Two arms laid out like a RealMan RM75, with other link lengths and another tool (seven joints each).
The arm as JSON. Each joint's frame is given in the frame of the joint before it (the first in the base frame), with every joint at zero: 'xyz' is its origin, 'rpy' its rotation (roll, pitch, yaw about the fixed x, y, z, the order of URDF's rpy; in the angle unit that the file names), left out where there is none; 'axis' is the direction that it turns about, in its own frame. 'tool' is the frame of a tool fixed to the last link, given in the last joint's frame.
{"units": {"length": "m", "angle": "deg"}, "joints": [
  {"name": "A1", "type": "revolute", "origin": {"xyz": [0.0, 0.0, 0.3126]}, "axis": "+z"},
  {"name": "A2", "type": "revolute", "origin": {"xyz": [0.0, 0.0, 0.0]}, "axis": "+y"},
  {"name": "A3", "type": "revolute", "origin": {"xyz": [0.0, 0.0, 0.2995]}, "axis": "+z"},
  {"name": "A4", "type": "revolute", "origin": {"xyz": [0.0, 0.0, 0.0]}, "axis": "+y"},
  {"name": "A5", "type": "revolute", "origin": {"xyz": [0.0, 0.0, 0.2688]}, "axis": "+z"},
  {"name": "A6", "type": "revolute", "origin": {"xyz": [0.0, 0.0, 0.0]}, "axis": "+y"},
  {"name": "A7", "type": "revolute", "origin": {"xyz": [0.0, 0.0, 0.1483]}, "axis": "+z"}
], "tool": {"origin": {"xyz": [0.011, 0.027, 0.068], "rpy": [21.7, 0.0, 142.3]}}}
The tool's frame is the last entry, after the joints.
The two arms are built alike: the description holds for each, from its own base.
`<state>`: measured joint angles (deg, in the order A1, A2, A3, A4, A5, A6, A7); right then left.
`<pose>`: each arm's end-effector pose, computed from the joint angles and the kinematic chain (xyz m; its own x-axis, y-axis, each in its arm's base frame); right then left.
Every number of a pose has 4 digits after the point.
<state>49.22 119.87 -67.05 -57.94 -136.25 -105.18 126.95 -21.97 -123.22 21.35 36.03 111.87 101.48 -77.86</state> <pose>0.1596 0.3874 -0.0324 -0.9691 -0.1895 -0.1577 -0.0655 0.8146 -0.5764 -0.3057 0.3402 0.0240 -0.0207 -0.7625 -0.6467 -0.5398 0.5530 -0.6347</pose>
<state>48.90 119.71 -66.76 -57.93 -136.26 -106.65 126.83 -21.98 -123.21 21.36 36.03 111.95 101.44 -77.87</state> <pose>0.1629 0.3826 -0.0286 -0.9706 -0.1827 -0.1565 -0.0556 0.8032 -0.5930 -0.3058 0.3402 0.0238 -0.0212 -0.7632 -0.6459 -0.5408 0.5521 -0.6346</pose>
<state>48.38 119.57 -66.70 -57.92 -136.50 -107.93 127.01 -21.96 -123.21 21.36 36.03 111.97 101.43 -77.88</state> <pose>0.1681 0.3775 -0.0256 -0.9720 -0.1696 -0.1625 -0.0367 0.7932 -0.6079 -0.3060 0.3401 0.0237 -0.0209 -0.7634 -0.6456 -0.5413 0.5516 -0.6347</pose>
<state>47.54 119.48 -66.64 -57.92 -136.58 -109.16 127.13 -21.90 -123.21 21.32 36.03 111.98 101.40 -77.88</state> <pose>0.1745 0.3713 -0.0229 -0.9745 -0.1524 -0.1649 -0.0170 0.7823 -0.6226 -0.3065 0.3399 0.0238 -0.0196 -0.7630 -0.6461 -0.5424 0.5509 -0.6343</pose>
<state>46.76 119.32 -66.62 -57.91 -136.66 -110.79 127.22 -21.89 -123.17 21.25 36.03 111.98 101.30 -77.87</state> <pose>0.1807 0.3640 -0.0192 -0.9762 -0.1368 -0.1685 0.0034 0.7666 -0.6421 -0.3071 0.3403 0.0242 -0.0188 -0.7618 -0.6475 -0.5443 0.5510 -0.6325</pose>
